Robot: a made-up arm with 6 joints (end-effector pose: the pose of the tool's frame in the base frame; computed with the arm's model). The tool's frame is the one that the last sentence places. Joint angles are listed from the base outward.
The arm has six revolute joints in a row. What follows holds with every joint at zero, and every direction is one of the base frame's.
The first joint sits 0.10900 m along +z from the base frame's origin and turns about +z.
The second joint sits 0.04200 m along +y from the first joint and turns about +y.
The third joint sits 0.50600 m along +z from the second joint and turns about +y.
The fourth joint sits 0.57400 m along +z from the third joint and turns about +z.
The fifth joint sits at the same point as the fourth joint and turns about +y.
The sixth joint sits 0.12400 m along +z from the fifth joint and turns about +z.
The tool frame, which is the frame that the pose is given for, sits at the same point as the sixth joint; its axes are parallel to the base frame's.
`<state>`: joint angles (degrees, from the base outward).
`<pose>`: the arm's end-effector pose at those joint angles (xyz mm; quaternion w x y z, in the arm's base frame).
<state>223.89 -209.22 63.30 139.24 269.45 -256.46</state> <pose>82.4 133.3 -754.4 0.0746 -0.0496 0.5304 0.8430</pose>
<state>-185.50 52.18 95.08 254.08 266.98 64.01</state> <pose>-690.4 -95.3 -76.4 0.6117 0.6191 0.4106 -0.2719</pose>
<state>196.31 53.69 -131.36 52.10 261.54 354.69</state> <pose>129.8 95.1 453.7 0.4329 -0.8671 -0.2462 0.0112</pose>
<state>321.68 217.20 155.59 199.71 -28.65 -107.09</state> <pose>-40.1 110.8 359.4 0.8295 0.2743 0.2163 0.4358</pose>
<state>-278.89 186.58 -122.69 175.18 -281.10 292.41</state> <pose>14.2 428.5 -21.7 0.1033 0.0736 0.1149 -0.9852</pose>
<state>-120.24 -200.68 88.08 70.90 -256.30 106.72</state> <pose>305.5 214.6 -537.3 0.7853 0.1616 0.5307 -0.2750</pose>
